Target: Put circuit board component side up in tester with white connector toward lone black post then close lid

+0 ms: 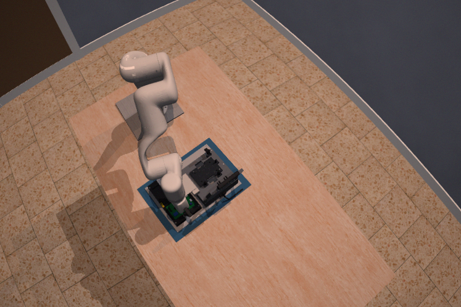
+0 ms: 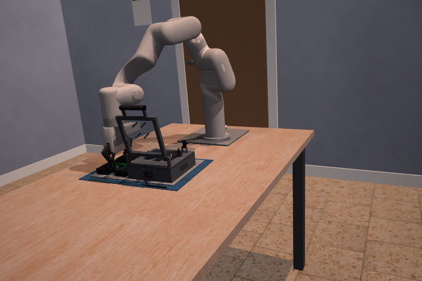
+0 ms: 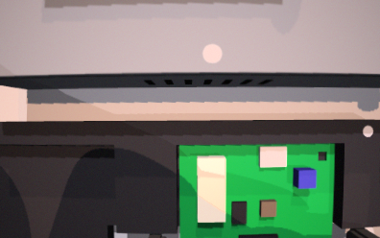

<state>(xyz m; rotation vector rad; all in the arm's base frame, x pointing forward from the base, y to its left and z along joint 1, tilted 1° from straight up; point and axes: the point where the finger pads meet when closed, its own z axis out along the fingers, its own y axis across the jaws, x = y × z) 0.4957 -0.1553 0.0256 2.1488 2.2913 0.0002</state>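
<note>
The green circuit board is 10 mm below my hand. Also, from my hand: tester lid 170 mm to the left, 150 mm above, 70 mm ahead.
</note>
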